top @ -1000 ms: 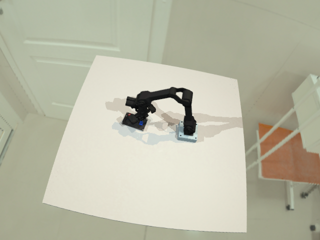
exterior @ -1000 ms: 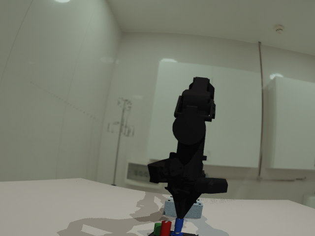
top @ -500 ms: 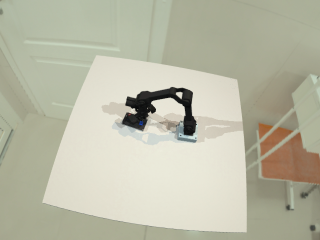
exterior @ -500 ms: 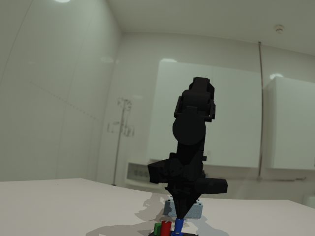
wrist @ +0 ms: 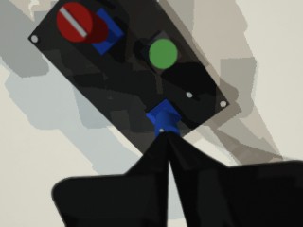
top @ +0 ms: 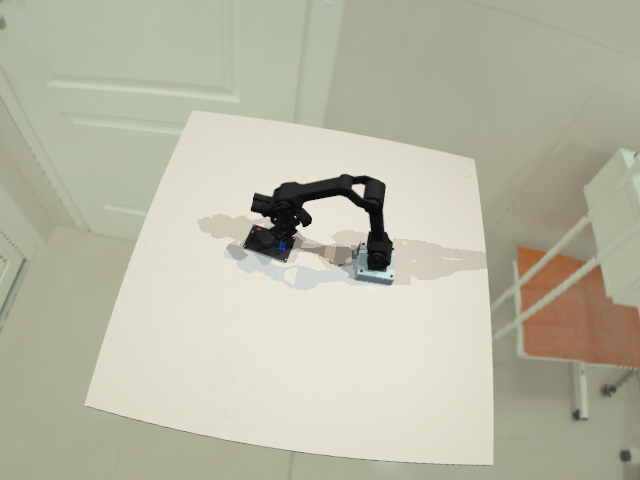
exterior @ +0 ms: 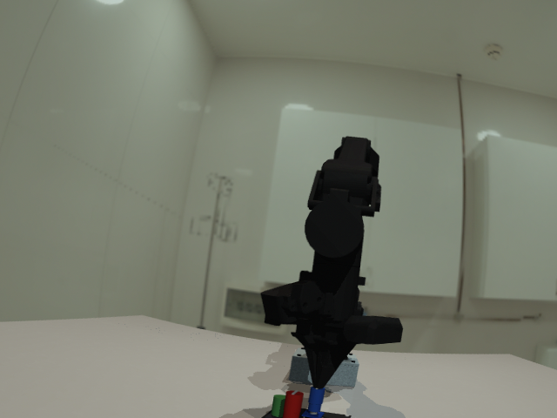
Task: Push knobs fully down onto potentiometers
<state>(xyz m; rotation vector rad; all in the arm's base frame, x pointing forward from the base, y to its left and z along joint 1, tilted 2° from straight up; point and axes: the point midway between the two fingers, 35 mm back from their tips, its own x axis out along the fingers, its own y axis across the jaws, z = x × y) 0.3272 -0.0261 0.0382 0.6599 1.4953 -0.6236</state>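
The blue knob lies 1 cm below my gripper tip. From my gripper tip the other things lie so: red knob (8 cm ahead, 3 cm to the right).
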